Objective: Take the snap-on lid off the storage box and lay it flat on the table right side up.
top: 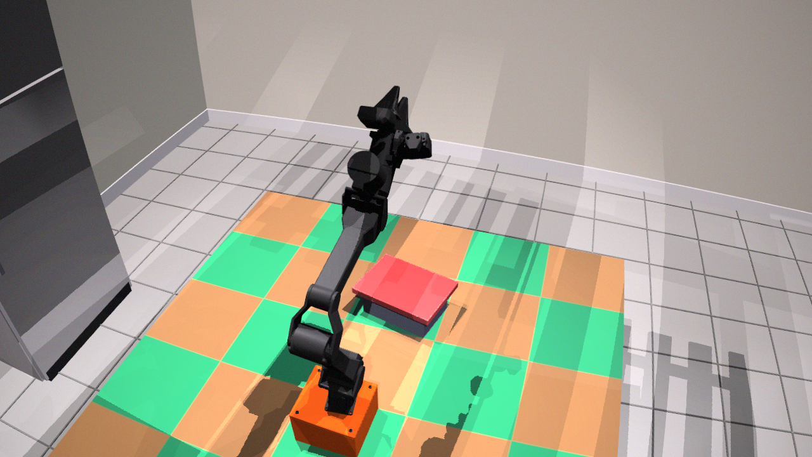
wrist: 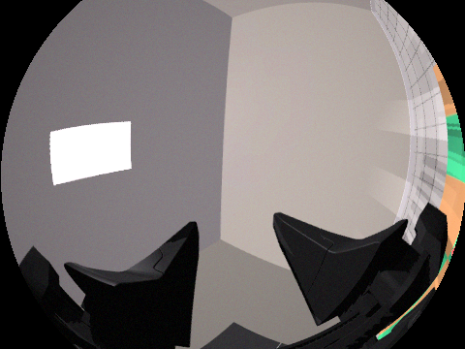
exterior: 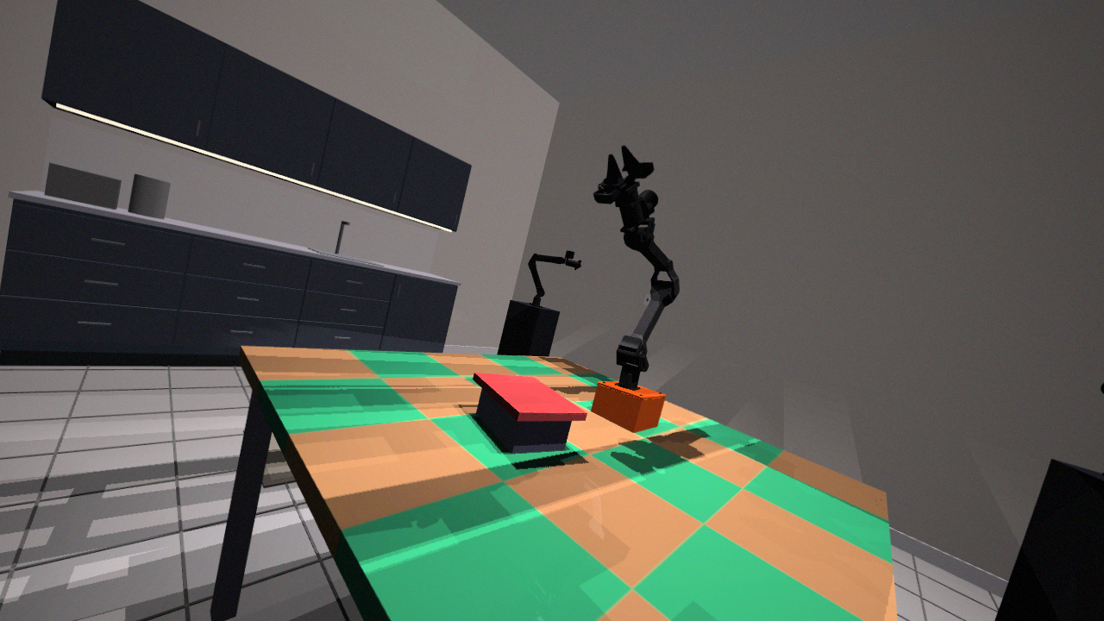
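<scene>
Right now the red lid is 13 cm ahead of my gripper tip and 63 cm below it. From my gripper tip the other things lie so: storage box: 13 cm ahead, 67 cm below.
</scene>
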